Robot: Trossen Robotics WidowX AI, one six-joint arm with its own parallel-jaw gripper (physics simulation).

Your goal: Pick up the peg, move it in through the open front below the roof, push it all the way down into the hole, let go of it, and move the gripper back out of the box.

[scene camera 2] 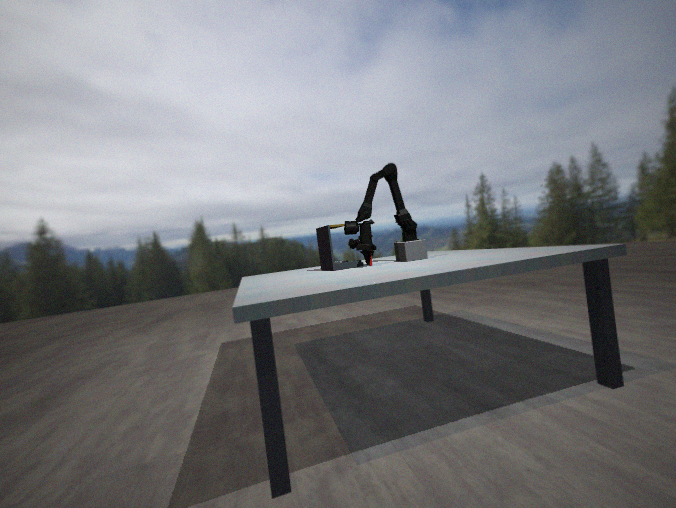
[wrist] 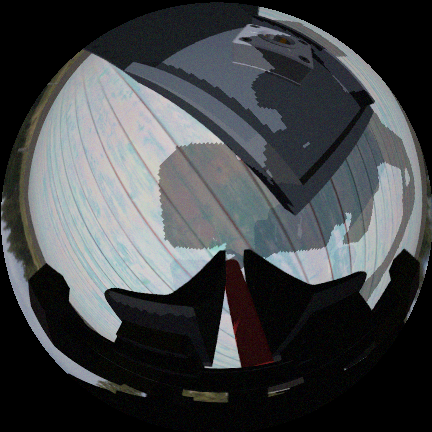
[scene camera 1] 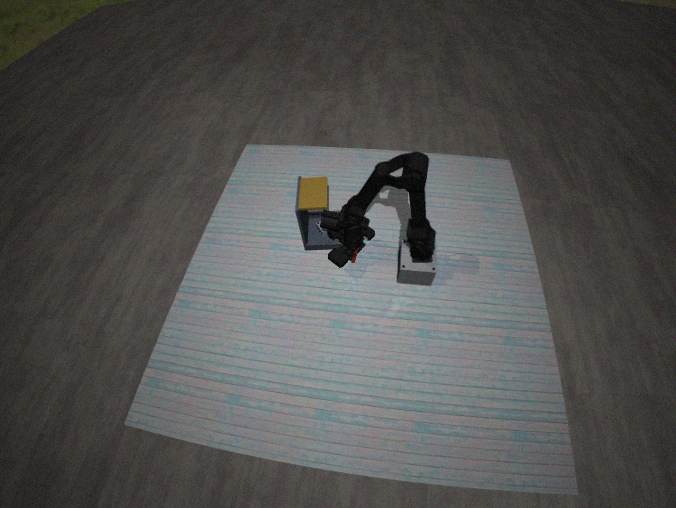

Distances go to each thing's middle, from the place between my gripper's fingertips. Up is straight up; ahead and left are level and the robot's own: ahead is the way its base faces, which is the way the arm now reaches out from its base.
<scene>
Right now the box (wrist: 294, 193) is 9 cm ahead of my hand, 12 cm to the right of it and 11 cm above it. The rest, counted from my hand: dark box floor (wrist: 300, 122): 9 cm ahead, 12 cm to the right; then yellow roof (scene camera 1: 313, 191): 12 cm ahead, 12 cm to the right, 21 cm above.
</scene>
